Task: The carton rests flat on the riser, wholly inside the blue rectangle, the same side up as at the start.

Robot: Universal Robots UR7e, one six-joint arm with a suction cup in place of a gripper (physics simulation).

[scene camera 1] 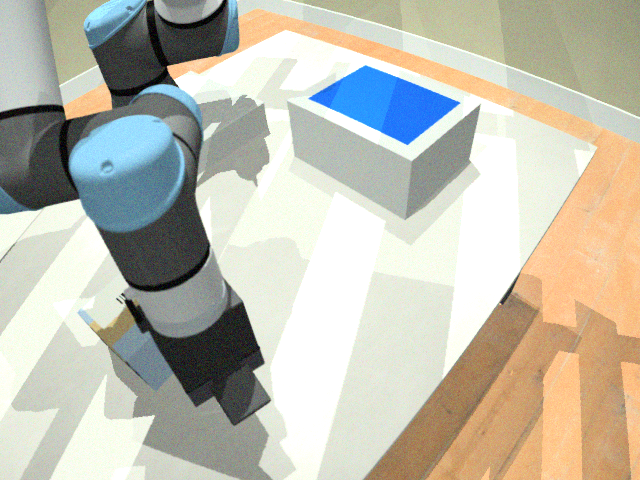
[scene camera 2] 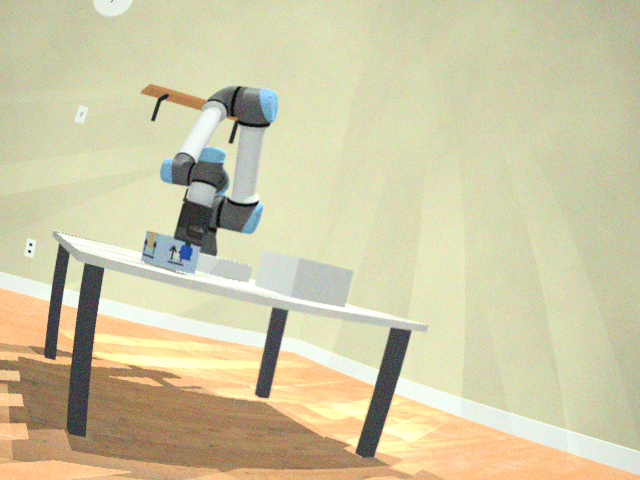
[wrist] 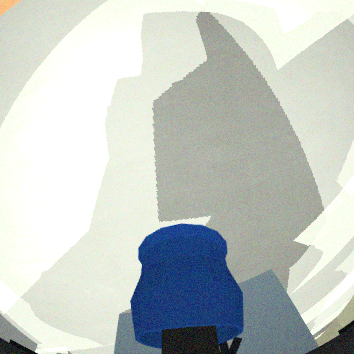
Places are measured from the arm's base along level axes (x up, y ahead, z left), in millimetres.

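Pixels of known places: hand, its tool point: (scene camera 2: 184, 258) (wrist: 182, 257).
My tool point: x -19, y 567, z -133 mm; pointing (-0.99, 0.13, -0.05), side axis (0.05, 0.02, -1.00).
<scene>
Behind a point stands the place of what it marks.
The carton (scene camera 1: 135, 347) @(x 30, y 487, z -199 mm) (scene camera 2: 164, 250) @(x -13, y 488, z -186 mm) (wrist: 274, 309) @(x -21, y 493, z -200 mm) is pale blue with a brown tape strip and arrow marks. It lies flat on the white table (scene camera 1: 335, 310) @(x -59, y 539, z 38 mm) (scene camera 2: 98, 251) @(x -59, y 606, z -394 mm) near its front left, mostly hidden by the arm in scene camera 1. My blue suction cup (scene camera 2: 186, 251) (wrist: 182, 242) hangs low beside the carton's side face. Its rim is free over the bare table and seals on nothing. The grey riser (scene camera 1: 361, 160) @(x 14, y 390, z 206 mm) (scene camera 2: 305, 278) @(x 5, y 472, z 257 mm) stands far off at the back right. The blue rectangle (scene camera 1: 385, 103) @(x 61, y 348, z 292 mm) on its top holds nothing.
The arm's elbow and wrist joints (scene camera 1: 129, 170) @(x 291, y 562, z -120 mm) fill the left of scene camera 1. A low white slab (scene camera 2: 225, 269) @(x -32, y 142, z 89 mm) lies between the carton and the riser. The table's right edge (scene camera 1: 516, 278) @(x -66, y 659, z 275 mm) drops to a wooden floor (scene camera 1: 578, 335).
</scene>
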